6 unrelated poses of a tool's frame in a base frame.
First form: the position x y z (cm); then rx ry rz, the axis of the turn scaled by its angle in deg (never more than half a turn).
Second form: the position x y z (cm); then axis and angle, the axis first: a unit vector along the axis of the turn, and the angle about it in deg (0 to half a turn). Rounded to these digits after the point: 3 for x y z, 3 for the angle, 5 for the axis.
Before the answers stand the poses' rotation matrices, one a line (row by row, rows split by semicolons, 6 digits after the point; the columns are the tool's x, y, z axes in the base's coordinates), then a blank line. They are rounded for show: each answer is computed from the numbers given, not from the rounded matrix.
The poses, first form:
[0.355, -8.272, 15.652, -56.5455, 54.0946, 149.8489]
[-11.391, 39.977, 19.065, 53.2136, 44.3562, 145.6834]
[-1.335, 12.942, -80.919, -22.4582, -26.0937, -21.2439]
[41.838, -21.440, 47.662, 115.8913, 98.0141, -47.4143]
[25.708, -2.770, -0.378, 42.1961, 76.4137, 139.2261]
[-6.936, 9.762, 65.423, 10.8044, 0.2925, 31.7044]
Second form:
-0.760070 -0.380474 -0.526814; -0.043759 -0.778875 0.625651; -0.648366 0.498592 0.575350
-0.735403 -0.112680 0.668196; 0.465933 -0.800072 0.377877; 0.492026 0.589226 0.640877
0.834604 0.426337 -0.348816; -0.255119 0.860390 0.441184; 0.488211 -0.279224 0.826852
0.093421 0.975441 -0.199467; 0.761871 -0.199014 -0.616398; -0.640957 -0.094384 -0.761752
-0.833399 0.005495 0.552644; 0.463248 -0.538393 0.703942; 0.301408 0.842676 0.446151
0.851202 -0.521892 0.055523; 0.522828 0.833936 -0.176640; 0.045885 0.179385 0.982708

[0.355, -8.272, 15.652, -0.33449, 0.31999, 0.88641, 169.051]
[-11.391, 39.977, 19.065, 0.32987, 0.27496, 0.90309, 161.316]
[-1.335, 12.942, -80.919, -0.55515, -0.64502, -0.52513, 40.454]
[41.838, -21.440, 47.662, 0.72881, 0.61638, -0.29818, 159.015]
[25.708, -2.770, -0.378, 0.25678, 0.46501, 0.84725, 164.327]
[-6.936, 9.762, 65.423, 0.32256, 0.00873, 0.94651, 33.496]

